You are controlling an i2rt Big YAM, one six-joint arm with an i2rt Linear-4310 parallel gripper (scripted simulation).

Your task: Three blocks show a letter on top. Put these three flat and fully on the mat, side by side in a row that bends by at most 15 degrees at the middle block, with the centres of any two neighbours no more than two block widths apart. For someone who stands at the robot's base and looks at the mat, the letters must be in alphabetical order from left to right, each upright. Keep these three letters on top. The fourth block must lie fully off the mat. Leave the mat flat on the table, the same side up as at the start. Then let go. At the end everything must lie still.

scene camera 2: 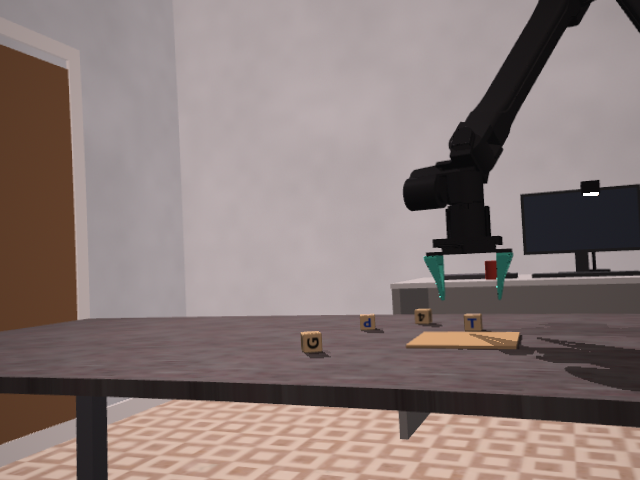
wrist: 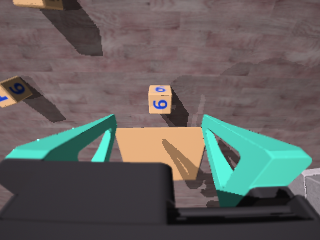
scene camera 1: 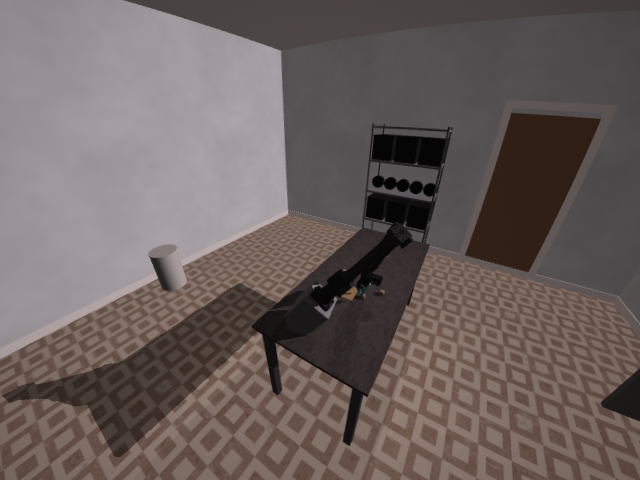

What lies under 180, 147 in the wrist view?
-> A thin tan mat.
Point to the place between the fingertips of the gripper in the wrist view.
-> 159, 119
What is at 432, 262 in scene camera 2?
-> The gripper.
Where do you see a thin tan mat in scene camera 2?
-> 465, 340
